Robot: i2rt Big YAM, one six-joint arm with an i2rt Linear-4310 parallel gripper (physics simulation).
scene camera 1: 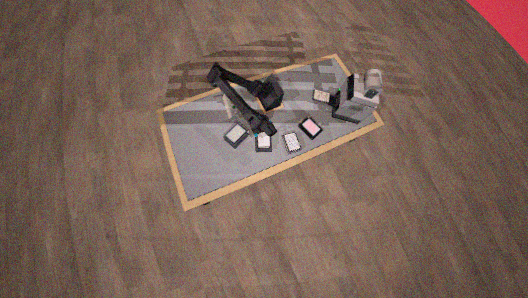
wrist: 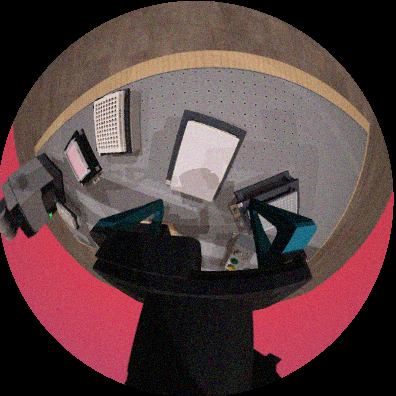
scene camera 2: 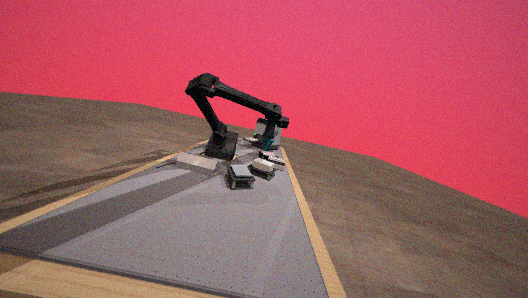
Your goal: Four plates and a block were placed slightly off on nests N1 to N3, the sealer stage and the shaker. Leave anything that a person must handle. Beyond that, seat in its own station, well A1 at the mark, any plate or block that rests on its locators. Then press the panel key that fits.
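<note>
My gripper (scene camera 1: 263, 132) (scene camera 2: 268, 143) (wrist: 205, 202) is open and empty, with teal fingers above and beside the near end of a plain white plate or block (scene camera 1: 264, 141) (scene camera 2: 262, 164) (wrist: 207, 157). It lies on a dark nest (wrist: 191, 116), whose rim shows widest at the far end. A small-welled plate (scene camera 1: 236, 134) (scene camera 2: 241, 170) (wrist: 286, 209) sits on another dark nest (scene camera 2: 241, 184) (wrist: 265, 186), partly behind a finger. A plate with round wells (scene camera 1: 291, 142) (wrist: 110, 122) and a pink plate (scene camera 1: 311, 127) (wrist: 76, 159) stand on dark bases. A pale plate (scene camera 1: 321, 95) (wrist: 67, 215) lies by the grey machine. Locator contact is unclear.
The grey machine (scene camera 1: 354, 109) (wrist: 30, 192) with a green light stands at one end. The key panel (scene camera 1: 228, 106) (scene camera 2: 197, 162) (wrist: 239, 259) shows green and yellow keys in the wrist view. The arm reaches over the table. A wooden edge (scene camera 1: 272, 172) (wrist: 210, 58) borders it.
</note>
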